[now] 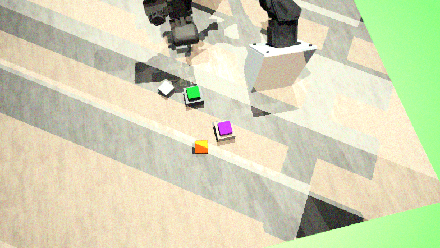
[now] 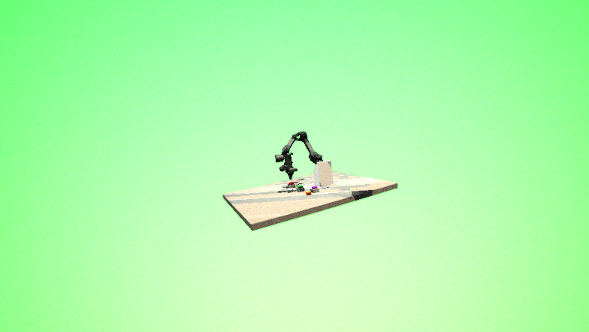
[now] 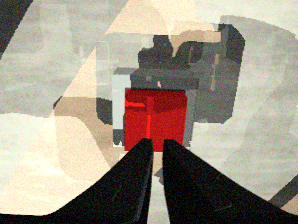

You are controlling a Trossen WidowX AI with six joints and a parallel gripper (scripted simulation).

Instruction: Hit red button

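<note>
The red button lies 30 mm below my gripper tip. The rest, counted from my gripper tip: white block: 130 mm to the left, 90 mm ahead, 60 mm below; then green button: 170 mm to the left, 30 mm below, 20 mm ahead; then purple button: 290 mm to the left, 30 mm below, 30 mm behind.
</note>
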